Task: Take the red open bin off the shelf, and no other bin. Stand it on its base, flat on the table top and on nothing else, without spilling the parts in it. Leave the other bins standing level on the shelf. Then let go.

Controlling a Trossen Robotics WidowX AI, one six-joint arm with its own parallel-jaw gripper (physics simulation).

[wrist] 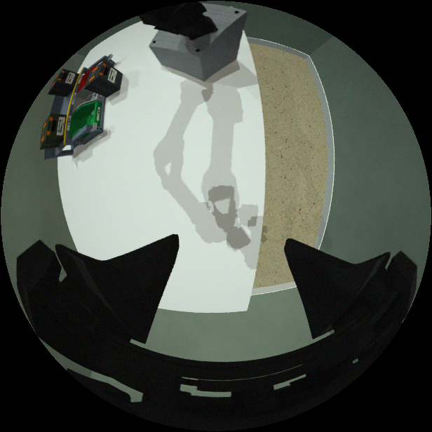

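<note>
A small red patch of the red open bin (85,81) shows at the upper left of the wrist view, on the grey shelf (60,106). Most of that bin is hidden by a dark bin (102,85) beside it, and its parts cannot be made out. A green bin (88,119) and two more dark bins with orange marks (53,131) (63,83) are also on the shelf. My gripper (234,243) is open and empty, high above the table and far from the shelf.
The white table top (125,190) lies below. A grey block (202,52) with the dark arm base stands at the top. A speckled tan surface (295,150) with a grey border lies right of the table edge. Arm shadows fall across the table.
</note>
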